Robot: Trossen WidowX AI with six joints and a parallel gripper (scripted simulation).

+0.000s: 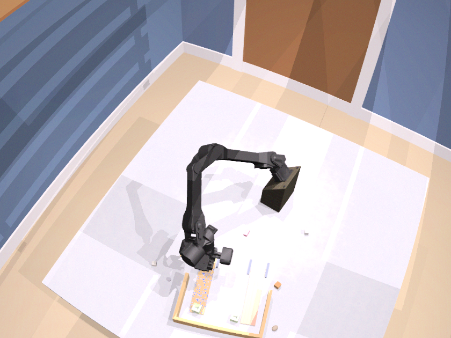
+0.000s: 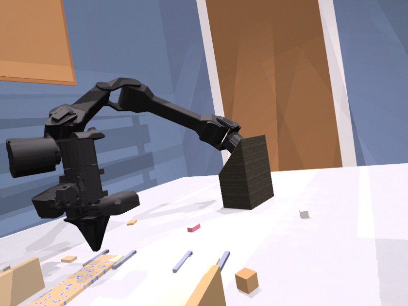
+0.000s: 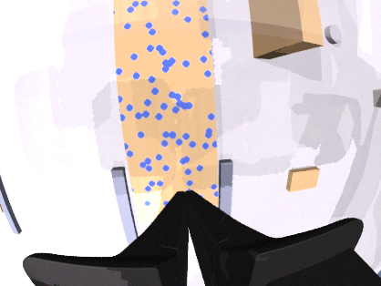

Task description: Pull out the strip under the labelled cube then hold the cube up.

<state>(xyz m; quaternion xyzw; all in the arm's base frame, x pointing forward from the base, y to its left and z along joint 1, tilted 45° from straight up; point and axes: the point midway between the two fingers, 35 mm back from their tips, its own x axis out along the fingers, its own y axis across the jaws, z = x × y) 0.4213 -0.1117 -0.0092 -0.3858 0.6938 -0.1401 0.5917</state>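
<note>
The pink block is 200 mm behind my gripper tip, 50 mm to the left of it and 20 mm below it. From my gripper tip the other things lie so: orange cube: 70 mm behind, 270 mm to the left, 20 mm below.
</note>
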